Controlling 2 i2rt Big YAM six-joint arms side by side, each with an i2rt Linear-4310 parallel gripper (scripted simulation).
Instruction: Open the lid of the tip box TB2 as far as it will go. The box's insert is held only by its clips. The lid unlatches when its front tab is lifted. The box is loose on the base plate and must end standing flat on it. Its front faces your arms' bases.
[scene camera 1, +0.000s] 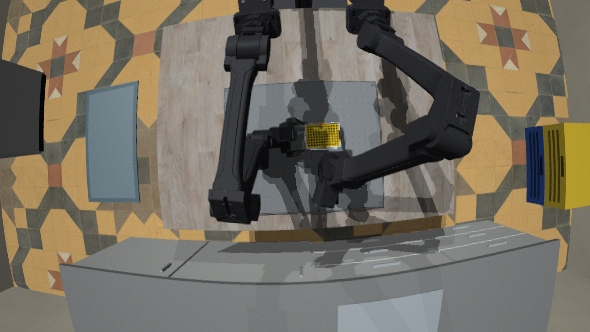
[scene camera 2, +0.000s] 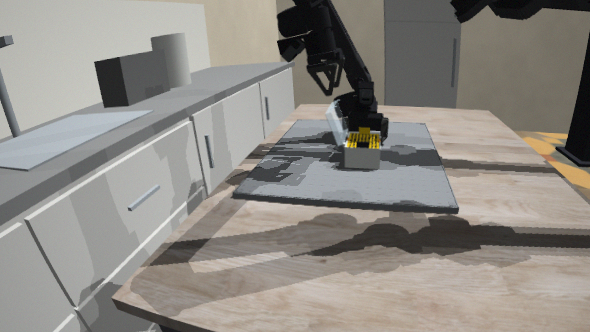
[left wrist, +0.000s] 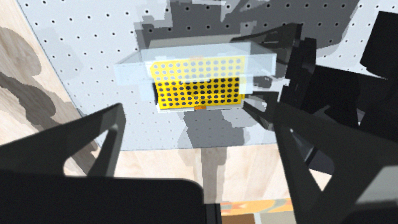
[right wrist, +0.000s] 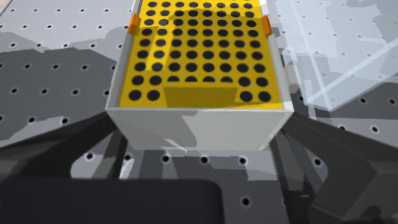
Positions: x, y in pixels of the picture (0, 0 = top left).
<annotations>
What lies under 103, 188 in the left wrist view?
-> The left gripper.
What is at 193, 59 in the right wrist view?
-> A yellow insert.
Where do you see the left gripper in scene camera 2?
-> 332, 91
</annotations>
